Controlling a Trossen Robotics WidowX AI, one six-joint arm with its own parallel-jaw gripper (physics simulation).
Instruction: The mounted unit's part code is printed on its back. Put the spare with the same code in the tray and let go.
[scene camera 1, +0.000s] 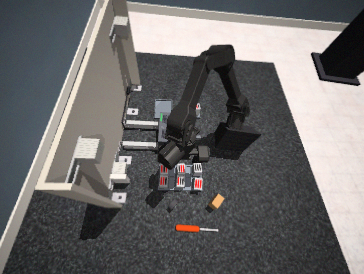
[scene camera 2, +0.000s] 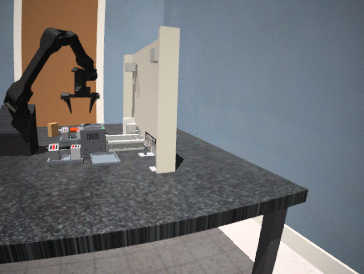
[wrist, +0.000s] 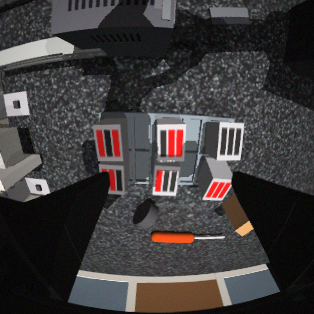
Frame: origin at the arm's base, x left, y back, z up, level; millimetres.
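Seen in the pictures: gripper, fingertip midpoint: (scene camera 1: 181, 162) (scene camera 2: 80, 113) (wrist: 172, 177); arm's base, origin of the base link: (scene camera 1: 234, 127) (scene camera 2: 21, 116).
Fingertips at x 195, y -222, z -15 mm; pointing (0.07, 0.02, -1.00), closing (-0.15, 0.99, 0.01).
Note:
Offsets run from my fingertips to a thing's middle. "spot": to the spot under its first point.
The mounted unit (scene camera 1: 162, 131) (scene camera 2: 93, 141) (wrist: 117, 37) is a grey vented box on two rails; its back code is not readable. The flat grey tray {dx -342, dy -127, dz -131 mm} (scene camera 1: 163, 106) (scene camera 2: 105, 158) lies beside it, empty. In the wrist view a rack {dx +30, dy +10, dz -127 mm} (wrist: 142, 168) holds six spares: red-black-red {dx +13, dy -69, dz -106 mm} (wrist: 108, 143), black-red-red {dx +2, dy +8, dz -106 mm} (wrist: 171, 141), all black {dx -10, dy +82, dz -102 mm} (wrist: 231, 141), a partly hidden one {dx +66, dy -63, dz -106 mm} (wrist: 117, 179), red-black-black {dx +57, dy +11, dz -106 mm} (wrist: 166, 181) and all red {dx +54, dy +89, dz -100 mm} (wrist: 218, 189). More spares {dx -350, dy +54, dz -100 mm} (scene camera 2: 54, 151) {dx -337, dy -23, dz -106 mm} (scene camera 2: 75, 151) stand in a second rack {dx -340, dy +16, dz -127 mm} (scene camera 2: 65, 161). My gripper (scene camera 2: 81, 112) (wrist: 172, 177) is open and empty, high above the table.
A beige upright panel {dx -475, dy -312, dz +78 mm} (scene camera 1: 90, 95) (scene camera 2: 167, 100) stands behind the unit, with rails {spot: dx -88, dy -198, dz -96 mm} (scene camera 1: 140, 145) reaching out. An orange screwdriver {dx +233, dy +103, dz -125 mm} (scene camera 1: 187, 228) (wrist: 172, 237), a tan block {dx +121, dy +174, dz -101 mm} (scene camera 1: 216, 201) (scene camera 2: 53, 129) (wrist: 237, 215) and a dark cylinder {dx +153, dy -8, dz -111 mm} (wrist: 145, 214) lie near the six-spare rack.

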